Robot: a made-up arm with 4 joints.
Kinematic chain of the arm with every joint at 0, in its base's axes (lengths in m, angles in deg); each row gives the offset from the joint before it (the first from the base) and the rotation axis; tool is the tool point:
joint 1: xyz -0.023 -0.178 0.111 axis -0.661 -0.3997 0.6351
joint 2: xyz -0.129 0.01 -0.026 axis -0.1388 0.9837 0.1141
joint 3: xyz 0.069 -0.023 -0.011 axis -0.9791 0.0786 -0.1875
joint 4: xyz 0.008 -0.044 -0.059 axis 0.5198 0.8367 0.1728
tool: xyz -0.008 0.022 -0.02
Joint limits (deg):
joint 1: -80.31..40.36
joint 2: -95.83..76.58
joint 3: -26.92..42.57
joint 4: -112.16..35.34
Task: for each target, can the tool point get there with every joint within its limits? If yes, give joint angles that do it. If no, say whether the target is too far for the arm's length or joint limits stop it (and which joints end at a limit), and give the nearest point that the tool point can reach.
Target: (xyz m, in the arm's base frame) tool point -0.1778 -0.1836 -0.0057
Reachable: yes | joints -18.05 45.73 13.21 -1.84
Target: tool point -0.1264 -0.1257 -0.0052
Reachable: yes | joints -28.52 17.18 -13.12 -15.23
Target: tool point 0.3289 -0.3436 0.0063
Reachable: no: too far | nearest point 0.0166 -0.2753 0.0466 | short by 0.322 m
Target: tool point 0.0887 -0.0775 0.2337
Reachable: no: joint limits stop it (at a limit: joint 1, joint 3) | nearest point -0.0208 -0.1899 0.1482 | short by 0.179 m
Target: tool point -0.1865 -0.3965 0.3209
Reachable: no: too far | nearest point -0.0866 -0.3077 0.1857 | short by 0.190 m
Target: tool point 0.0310 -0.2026 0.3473
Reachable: no: joint limits stop it (at a limit: joint 1) | nearest point -0.0545 -0.2278 0.1927 | short by 0.178 m
